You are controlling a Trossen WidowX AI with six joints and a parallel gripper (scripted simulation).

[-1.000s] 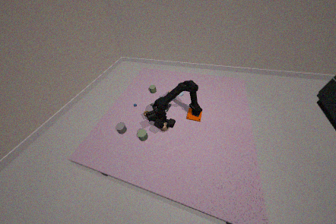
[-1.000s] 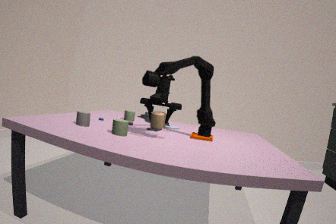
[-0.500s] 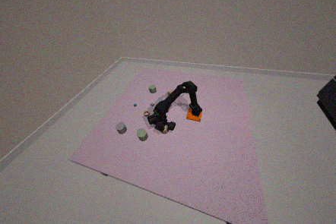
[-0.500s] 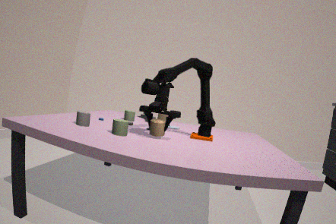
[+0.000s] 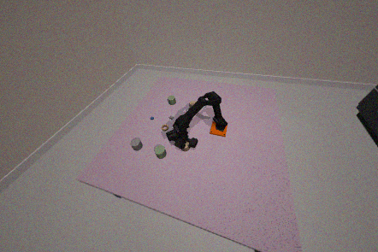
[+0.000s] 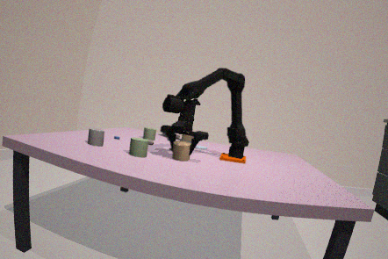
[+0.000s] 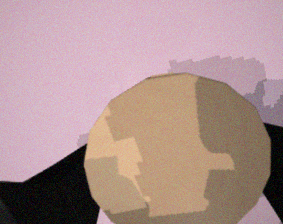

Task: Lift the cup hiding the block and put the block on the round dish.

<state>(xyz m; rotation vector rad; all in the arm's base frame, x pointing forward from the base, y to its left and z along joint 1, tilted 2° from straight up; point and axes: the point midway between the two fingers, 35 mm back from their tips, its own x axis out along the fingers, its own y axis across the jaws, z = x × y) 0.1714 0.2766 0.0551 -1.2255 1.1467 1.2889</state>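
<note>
My gripper tip is now 2 cm to the right of the cup and 1 cm below it. Also, from my gripper tip: balance (24 cm to the right, 12 cm ahead, 1 cm above); then grey cylinder (33 cm ahead, 13 cm to the left, 1 cm above); then grey block (12 cm to the right, 11 cm ahead, 6 cm above).
</note>
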